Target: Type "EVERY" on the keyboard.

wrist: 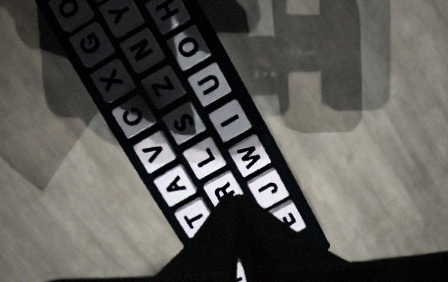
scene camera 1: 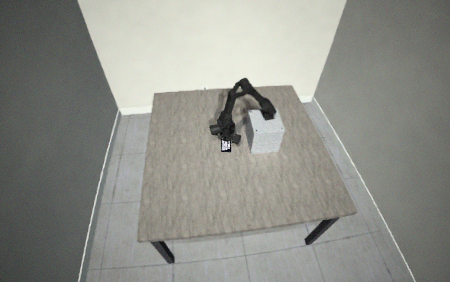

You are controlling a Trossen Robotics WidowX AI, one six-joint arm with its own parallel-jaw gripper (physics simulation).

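Frame: origin at the arm's base, x left, y back, z up, level; centimetres.
Where they show: gripper, fingertip midpoint: [wrist: 234, 205] [scene camera 1: 226, 141]; arm's base at its link origin: [scene camera 1: 268, 116].
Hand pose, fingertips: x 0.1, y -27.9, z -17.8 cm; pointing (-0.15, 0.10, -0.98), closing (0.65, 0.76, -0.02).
Observation:
Each offset is from my fingertips to the top centre of the thing. Level surfaces: height alone.
The small black keyboard @[dx -4.2, dy +0.5, dz -2.8 cm] [scene camera 1: 226, 149] [wrist: 280, 165] with pale letter keys lies on the table; it runs diagonally through the wrist view. My gripper [scene camera 1: 228, 140] [wrist: 234, 205] is shut and empty, tips down over the keyboard's near part. Its tips overlap the lower edge of the R key @[dx +0.1, dy -0.5, dz -2.8 cm] [wrist: 220, 186]; contact cannot be told. The E key @[dx +3.4, dy +0.7, dz -2.8 cm] [wrist: 296, 222] shows partly behind the right finger. The V key @[dx -3.7, dy -1.6, dz -2.8 cm] [wrist: 154, 153] is at the left row, and the Y key @[dx -9.4, dy +1.8, dz -2.8 cm] [wrist: 119, 18] is near the top, in shadow. Keys under the fingers are hidden.
A pale grey block [scene camera 1: 266, 137] stands right of the keyboard, with the arm's base on top. The wooden table @[dz -4.4 cm] [scene camera 1: 235, 195] extends around them. Pale and grey walls stand behind and at the sides. Shadows of the arm fall across the table and upper keys.

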